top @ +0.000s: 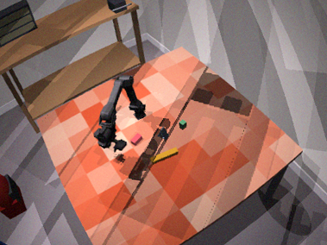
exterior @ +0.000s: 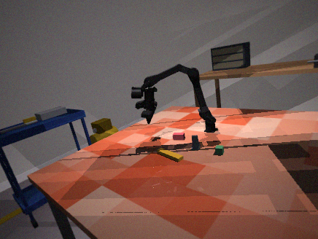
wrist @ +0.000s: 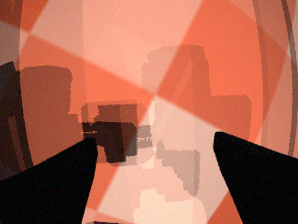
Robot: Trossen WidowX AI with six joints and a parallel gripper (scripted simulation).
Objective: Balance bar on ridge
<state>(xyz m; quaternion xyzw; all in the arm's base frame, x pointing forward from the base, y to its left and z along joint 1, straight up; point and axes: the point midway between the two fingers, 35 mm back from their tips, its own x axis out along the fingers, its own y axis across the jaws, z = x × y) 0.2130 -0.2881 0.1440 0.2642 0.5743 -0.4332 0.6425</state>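
Now: the yellow bar 15 cm ahead of my gripper tip, 25 cm to the left of it and 10 cm below it. Also, from my gripper tip: pink block 4 cm behind, 18 cm to the left, 9 cm below; then green cube 3 cm ahead, 47 cm to the left, 9 cm below.
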